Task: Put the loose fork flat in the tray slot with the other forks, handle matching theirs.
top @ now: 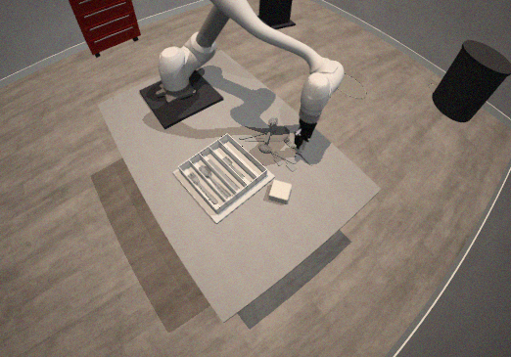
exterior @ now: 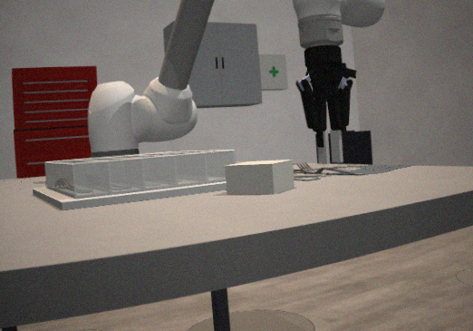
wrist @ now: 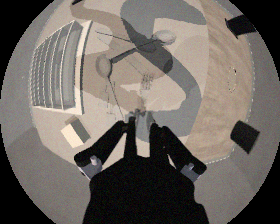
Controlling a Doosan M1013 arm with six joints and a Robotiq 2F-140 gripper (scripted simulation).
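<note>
Now: hand 390 mm to the left of the cutlery tray and 60 mm past it. Also, from my hand: white box: 210 mm to the right, 150 mm ahead, 30 mm below.
</note>
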